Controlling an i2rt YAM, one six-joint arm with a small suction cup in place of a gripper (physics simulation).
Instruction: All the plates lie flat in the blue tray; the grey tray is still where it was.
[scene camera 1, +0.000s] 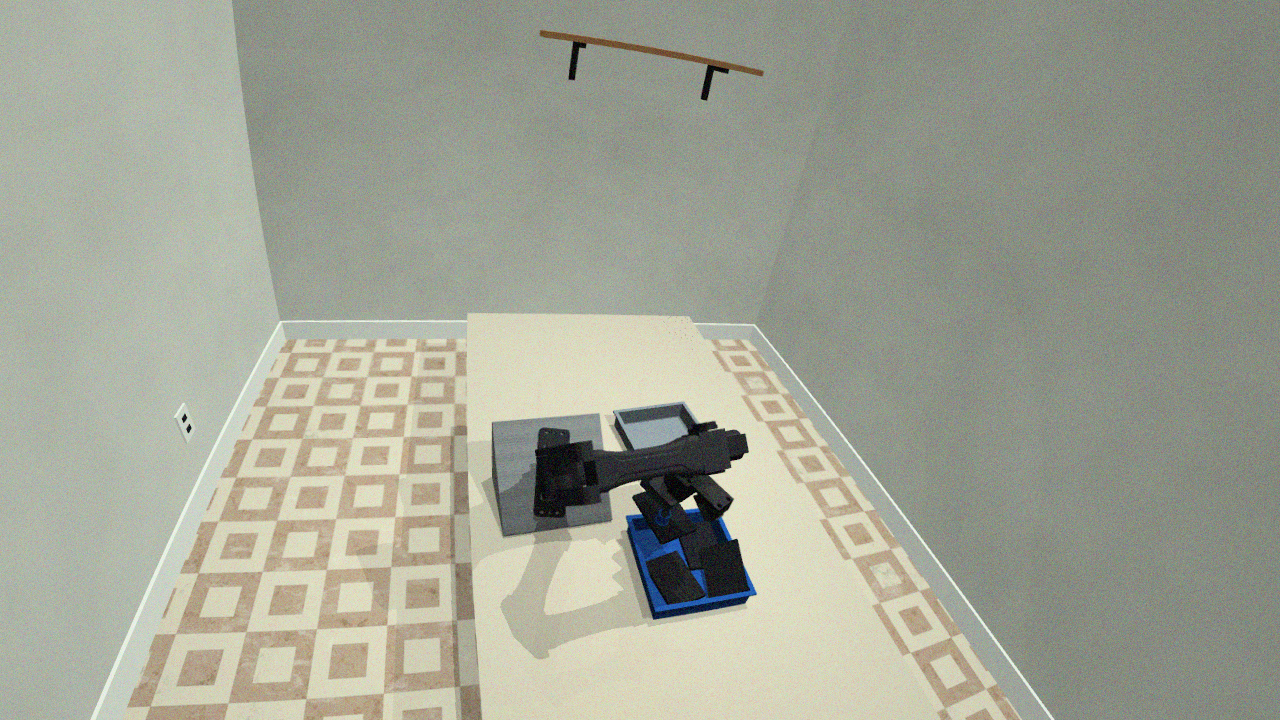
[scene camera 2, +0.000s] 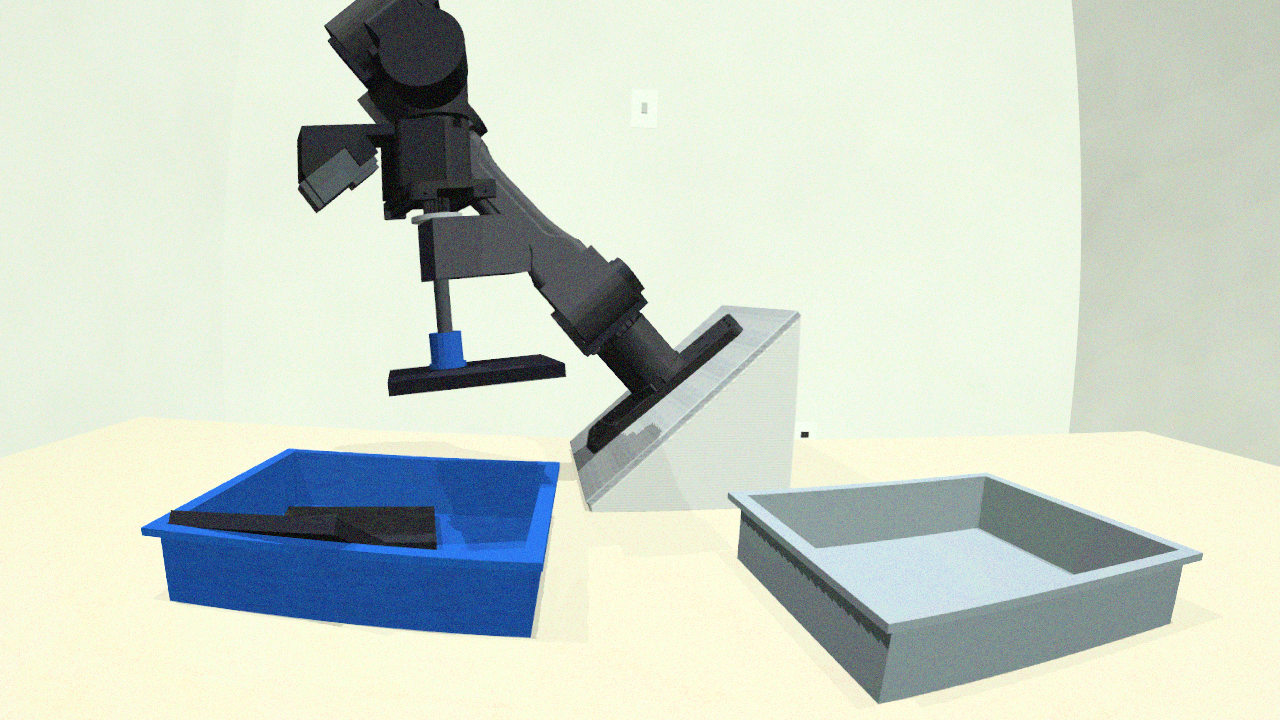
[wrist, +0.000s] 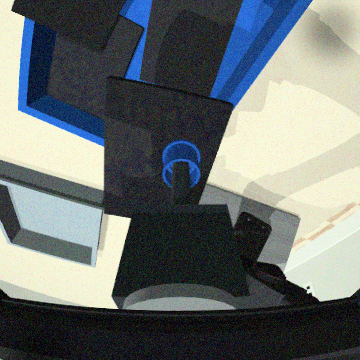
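Pixels of known places: hand, tool point: (scene camera 1: 660, 523) (wrist: 180, 150); arm's base, link origin: (scene camera 2: 665, 386).
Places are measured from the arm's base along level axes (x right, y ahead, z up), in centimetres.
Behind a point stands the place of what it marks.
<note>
My gripper (scene camera 2: 447, 350) (wrist: 181, 161) @(x 17.7, y 21.0, z 2.6 cm), a blue suction cup, is shut on a black plate (scene camera 1: 673, 530) @(x 20.4, y 22.9, z 3.3 cm) (scene camera 2: 519, 369) @(x 11.6, y 25.2, z 4.1 cm) (wrist: 132, 145) @(x 16.7, y 24.6, z 3.7 cm), held nearly level, slightly tilted, above the blue tray's (scene camera 1: 702, 608) @(x 32.8, y 28.6, z -8.1 cm) (scene camera 2: 349, 586) @(x 19.7, y 38.5, z -7.1 cm) (wrist: 22, 75) @(x 13.1, y 38.6, z -4.5 cm) arm-side edge and clear of it. Inside that tray, one black plate (scene camera 1: 675, 577) @(x 24.5, y 24.9, z -8.3 cm) lies at the near left in scene camera 1, another plate (scene camera 1: 726, 571) @(x 26.2, y 35.5, z -5.3 cm) (scene camera 2: 241, 522) @(x 26.2, y 39.0, z -3.7 cm) leans at a slant on the right, overlapping a third plate (scene camera 1: 699, 542) @(x 15.9, y 33.1, z -8.2 cm) farther back. Their undersides are hidden. The grey tray (scene camera 1: 648, 416) @(x -28.4, y 30.7, z -7.7 cm) (scene camera 2: 1029, 626) @(x -17.2, y 43.8, z -6.9 cm) (wrist: 50, 251) @(x -28.5, y 31.2, z -5.3 cm) stands apart and looks empty.
The arm's wedge-shaped grey base (scene camera 1: 519, 514) @(x 7.2, y -7.4, z -5.7 cm) (scene camera 2: 725, 429) @(x -4.7, y 12.5, z -2.1 cm) (wrist: 287, 235) @(x 7.4, y -9.3, z -5.7 cm) stands on the table (scene camera 1: 572, 358) @(x -59.8, y 12.1, z -9.5 cm) beside both trays. The arm hangs over part of the grey tray's edge in scene camera 1. A wall shelf (scene camera 1: 648, 52) is high on the back wall.
</note>
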